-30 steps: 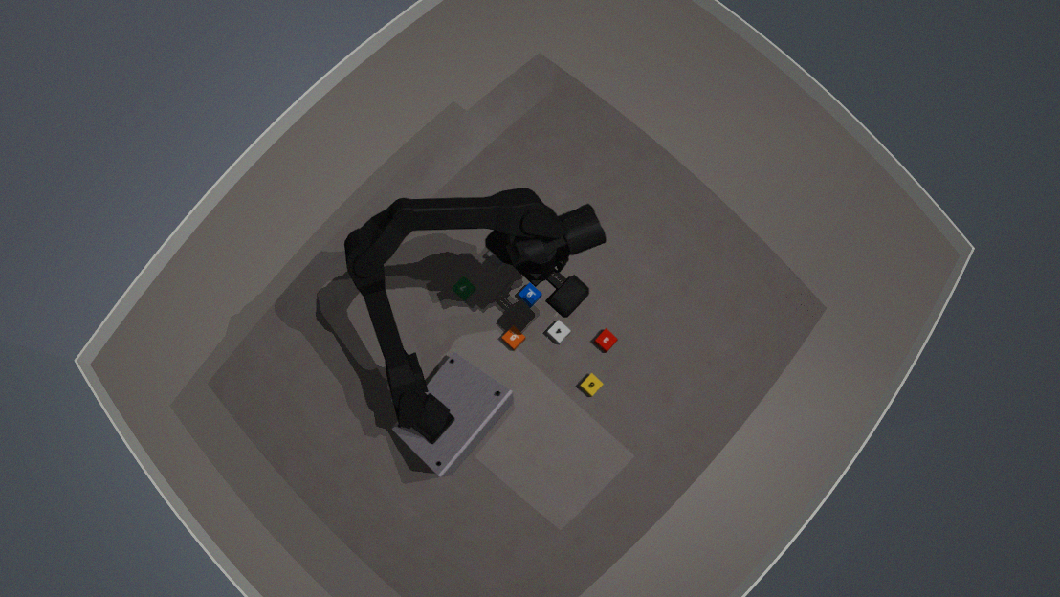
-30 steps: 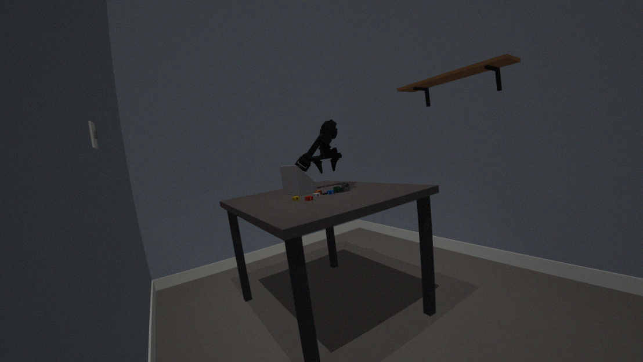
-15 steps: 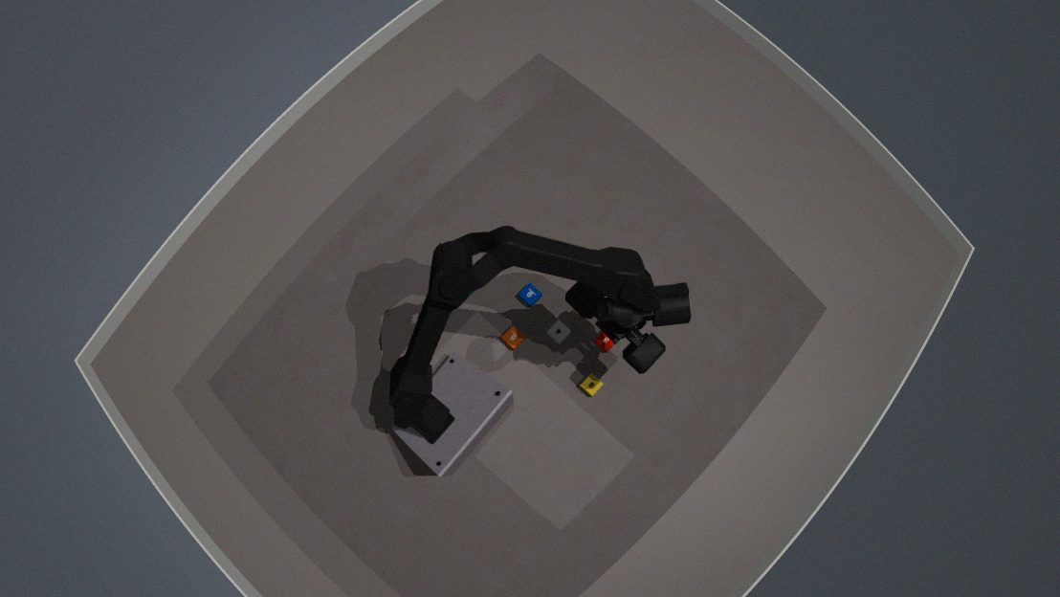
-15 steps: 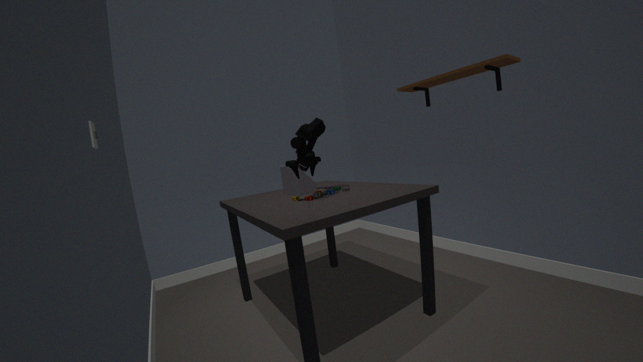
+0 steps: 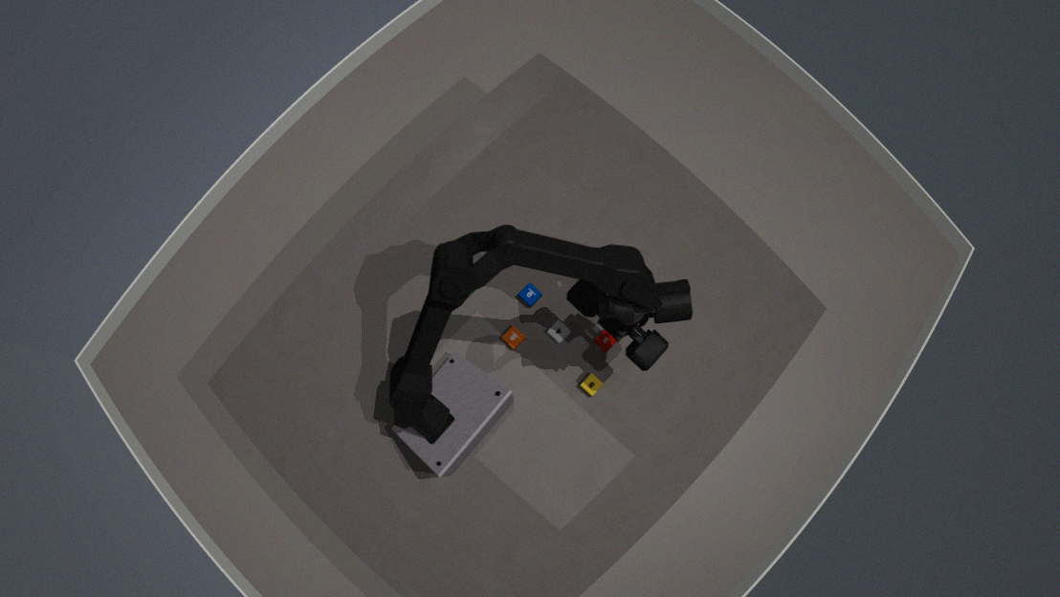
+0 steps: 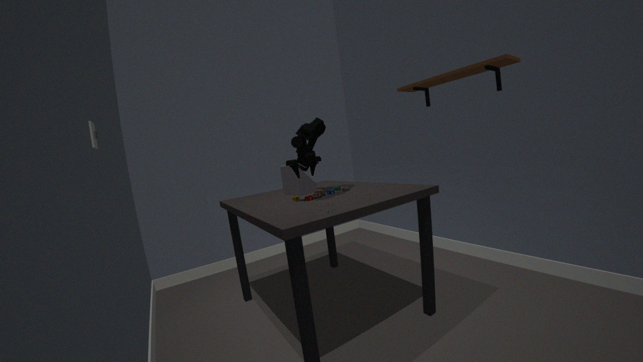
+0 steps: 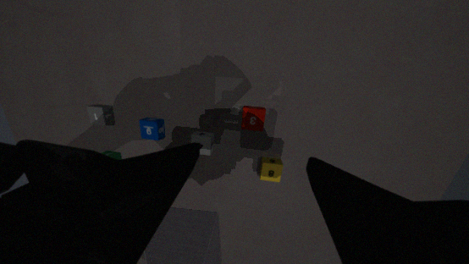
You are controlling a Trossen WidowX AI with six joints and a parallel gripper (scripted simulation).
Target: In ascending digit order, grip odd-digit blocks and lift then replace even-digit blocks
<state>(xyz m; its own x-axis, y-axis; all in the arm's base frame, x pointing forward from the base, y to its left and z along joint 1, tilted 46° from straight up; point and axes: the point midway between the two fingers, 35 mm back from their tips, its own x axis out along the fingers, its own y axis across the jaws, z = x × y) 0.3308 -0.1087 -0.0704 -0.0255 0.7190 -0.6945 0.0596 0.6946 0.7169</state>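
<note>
The red block lies 12 cm below my gripper tip. From my gripper tip the other things lie so: white block 12 cm below, 8 cm to the left, 4 cm behind; yellow block 12 cm below, 8 cm behind, 3 cm to the right; green block 27 cm to the left, 12 cm below, 10 cm behind.
</note>
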